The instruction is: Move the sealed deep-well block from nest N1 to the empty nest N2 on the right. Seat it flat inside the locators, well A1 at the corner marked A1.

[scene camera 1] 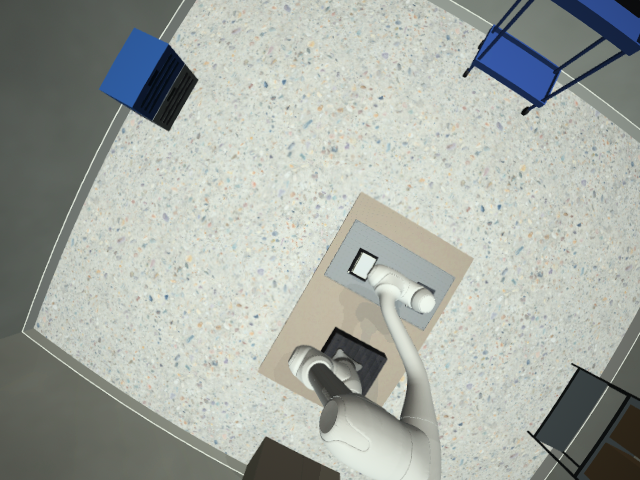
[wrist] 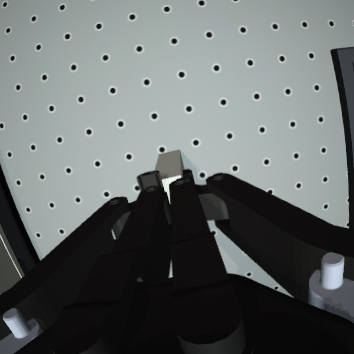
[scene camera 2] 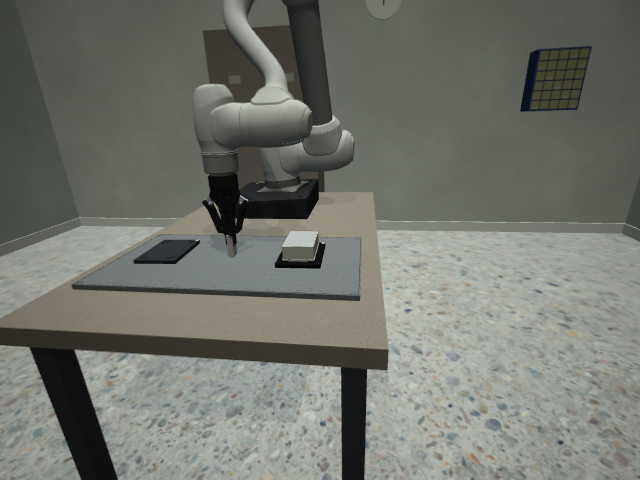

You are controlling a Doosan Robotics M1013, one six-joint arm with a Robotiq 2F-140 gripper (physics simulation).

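Where they show: gripper, fingertip midpoint: (wrist: 173, 168) (scene camera 2: 233, 255); arm's base, origin of the base link: (scene camera 2: 283, 189).
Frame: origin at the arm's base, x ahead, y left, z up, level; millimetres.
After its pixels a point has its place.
Observation:
The sealed deep-well block (scene camera 1: 363, 264) {x 538, y 293, z -19 mm} (scene camera 2: 300, 246) {x 592, y 304, z -19 mm}, pale with a white top, sits in the black nest N1 (scene camera 1: 353, 262) (scene camera 2: 298, 264). In the wrist view a strip of the block (wrist: 6, 262) {x 505, y 236, z -47 mm} and the dark edge of N1 (wrist: 21, 245) {x 515, y 223, z -61 mm} show at the left. The dark, flat nest N2 (scene camera 2: 166, 251) {x 623, y -105, z -61 mm} is empty; part of it shows at the wrist view's right edge (wrist: 346, 85) {x 643, y -44, z -61 mm}, and the arm largely covers it in scene camera 1. My gripper (scene camera 2: 231, 250) {x 578, y 88, z -73 mm} (wrist: 173, 168) {x 578, y 88, z -73 mm} is shut and empty, pointing down between the nests, low over the plate. The arm hides it in scene camera 1. The A1 mark cannot be made out.
Both nests stand on a grey perforated plate (scene camera 1: 356, 229) {x 667, y 445, z -73 mm} (scene camera 2: 222, 281) {x 729, y 151, z -73 mm} (wrist: 165, 60) {x 656, y 91, z -73 mm} on the tan table (scene camera 1: 305, 320) {x 56, y 321, z -86 mm} (scene camera 2: 232, 315) {x 836, y 243, z -86 mm}. The arm's black base (scene camera 1: 375, 356) {x 176, y -116, z -16 mm} (scene camera 2: 279, 207) {x 164, y 50, z -38 mm} stands at the table's other end. A blue cart (scene camera 1: 516, 67) stands away on the floor.

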